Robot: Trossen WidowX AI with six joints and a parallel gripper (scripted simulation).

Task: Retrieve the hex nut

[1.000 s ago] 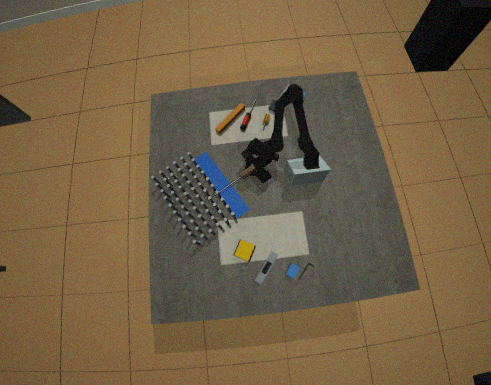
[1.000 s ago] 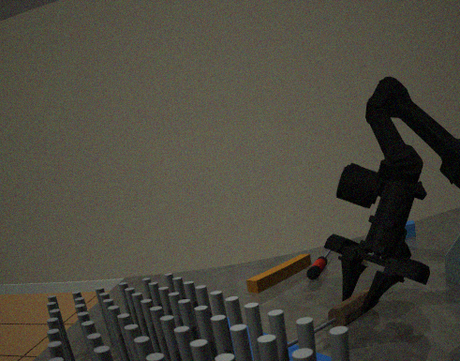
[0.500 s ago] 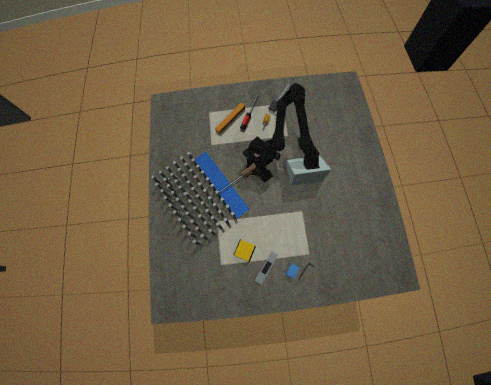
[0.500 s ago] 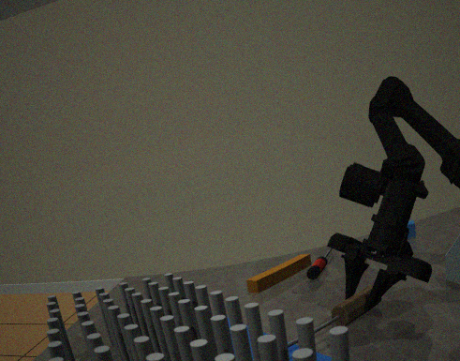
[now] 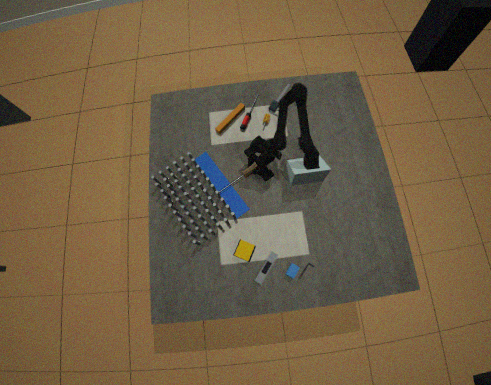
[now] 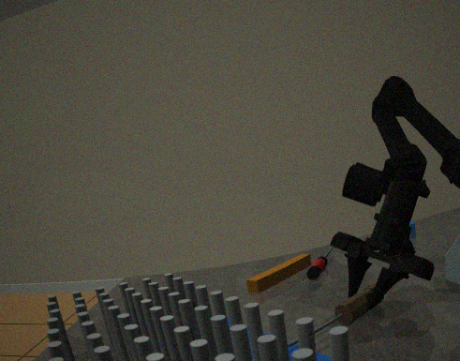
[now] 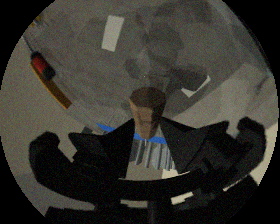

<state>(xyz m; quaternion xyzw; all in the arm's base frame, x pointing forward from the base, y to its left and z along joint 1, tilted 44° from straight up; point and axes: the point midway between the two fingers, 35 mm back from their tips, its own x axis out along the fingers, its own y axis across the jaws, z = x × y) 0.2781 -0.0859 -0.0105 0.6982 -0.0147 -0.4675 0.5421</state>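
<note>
The hook tool is 9 cm ahead of my gripper tip, 5 cm to the left of it and 1 cm below it. From my gripper tip the other things lie so: yellow block (41 cm to the left, 7 cm ahead); then blue taped strip (16 cm ahead, 5 cm to the left, 2 cm below); then orange bar (33 cm to the right, 8 cm ahead).
</note>
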